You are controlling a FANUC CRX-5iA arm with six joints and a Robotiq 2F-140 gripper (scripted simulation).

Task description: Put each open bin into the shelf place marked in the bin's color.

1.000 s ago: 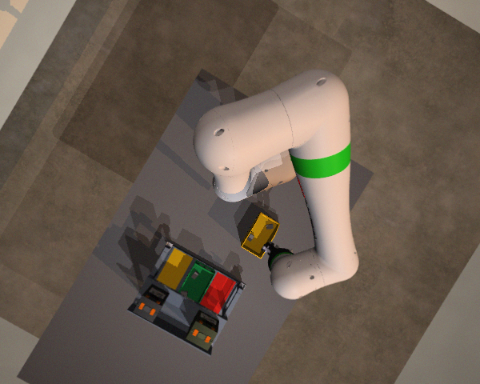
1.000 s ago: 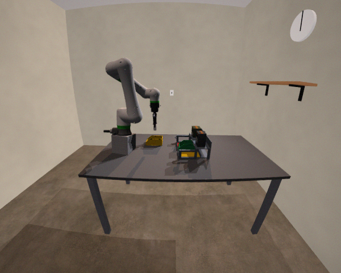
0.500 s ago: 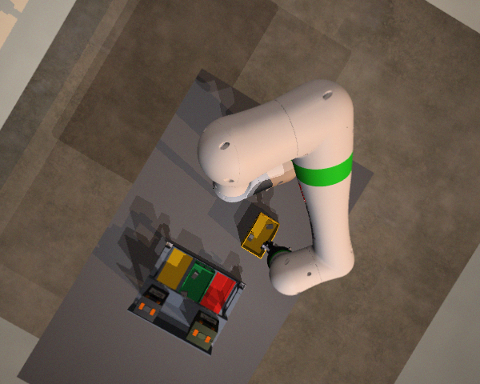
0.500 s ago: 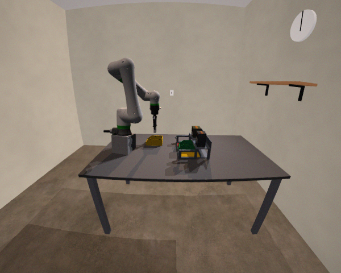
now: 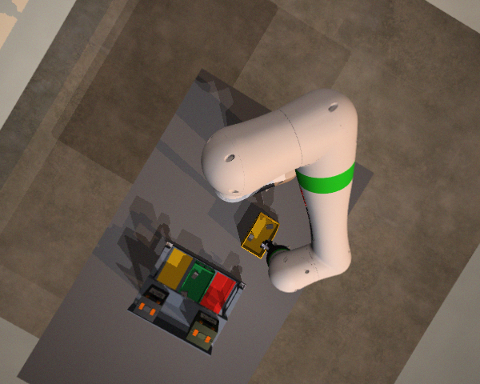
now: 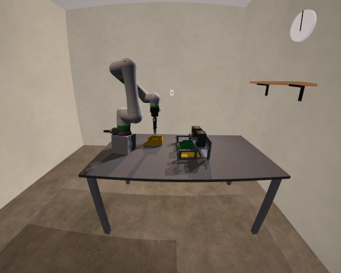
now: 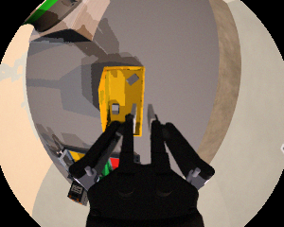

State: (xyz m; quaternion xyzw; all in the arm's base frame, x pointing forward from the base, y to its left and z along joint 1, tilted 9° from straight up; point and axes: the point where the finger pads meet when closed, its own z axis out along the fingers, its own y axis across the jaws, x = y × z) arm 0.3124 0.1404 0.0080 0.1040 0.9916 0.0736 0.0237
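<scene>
The yellow bin is 1 cm behind my hand, 5 cm to the right of it and 9 cm below it. From my hand the other things lie so: green bin: 29 cm ahead, 24 cm to the right, 8 cm below; yellow-marked place: 27 cm ahead, 36 cm to the right, 12 cm below; red mark: 31 cm ahead, 14 cm to the right, 12 cm below.
</scene>
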